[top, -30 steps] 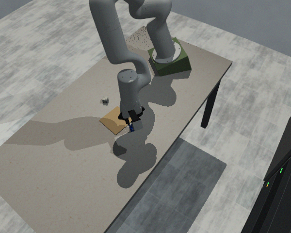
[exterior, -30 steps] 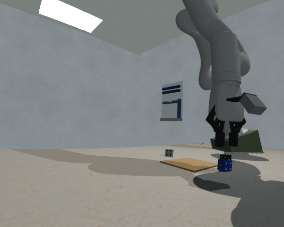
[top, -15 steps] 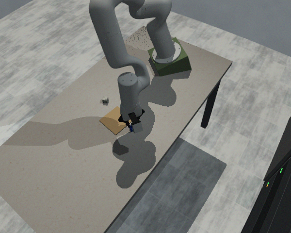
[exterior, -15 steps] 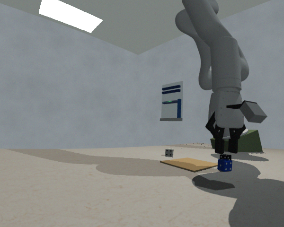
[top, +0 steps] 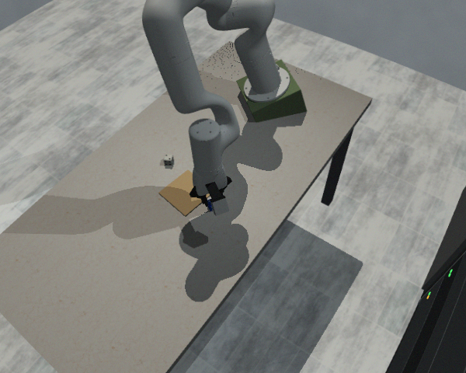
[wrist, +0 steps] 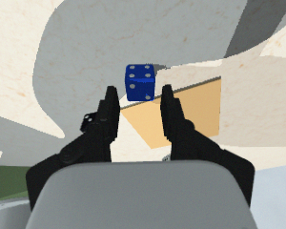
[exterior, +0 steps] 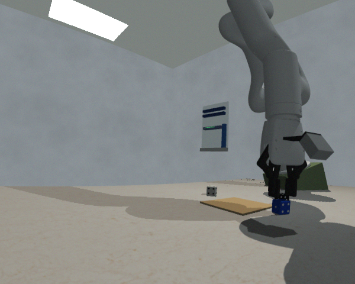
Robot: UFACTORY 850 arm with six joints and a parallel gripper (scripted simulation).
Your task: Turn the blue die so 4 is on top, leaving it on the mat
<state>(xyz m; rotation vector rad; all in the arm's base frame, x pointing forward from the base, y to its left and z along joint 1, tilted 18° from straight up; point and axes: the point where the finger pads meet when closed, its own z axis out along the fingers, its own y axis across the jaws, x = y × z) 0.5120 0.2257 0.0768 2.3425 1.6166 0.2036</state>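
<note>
Now: the blue die 4 cm below my hand. From my hand the other things lie so: white die (3 cm behind, 26 cm to the right, 4 cm below); black die (10 cm behind, 5 cm to the right, 4 cm below); tan mat (2 cm ahead, 11 cm to the right, 6 cm below).
</note>
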